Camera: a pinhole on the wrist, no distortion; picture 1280 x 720 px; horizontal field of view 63.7 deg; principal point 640.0 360.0 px. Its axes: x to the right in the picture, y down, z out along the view. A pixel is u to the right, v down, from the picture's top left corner.
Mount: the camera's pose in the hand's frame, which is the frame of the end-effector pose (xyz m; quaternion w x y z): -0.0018 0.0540 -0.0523 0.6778 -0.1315 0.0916 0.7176
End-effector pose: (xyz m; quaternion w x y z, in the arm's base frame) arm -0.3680 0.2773 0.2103 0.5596 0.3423 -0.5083 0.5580
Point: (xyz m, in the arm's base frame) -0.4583 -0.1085 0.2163
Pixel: 256 528
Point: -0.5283 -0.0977 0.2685
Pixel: 396 361
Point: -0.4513 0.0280 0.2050
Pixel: 286 526
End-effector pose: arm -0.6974 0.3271 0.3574 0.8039 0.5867 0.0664 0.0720
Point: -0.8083 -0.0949 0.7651
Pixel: 706 632
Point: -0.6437 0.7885 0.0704
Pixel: behind the camera
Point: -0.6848 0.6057 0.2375
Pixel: behind the camera
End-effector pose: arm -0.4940 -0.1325 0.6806 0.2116 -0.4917 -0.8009 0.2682
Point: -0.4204 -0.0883 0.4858
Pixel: 1111 296
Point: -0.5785 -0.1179 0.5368
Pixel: 208 98
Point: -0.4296 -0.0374 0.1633
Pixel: 1101 226
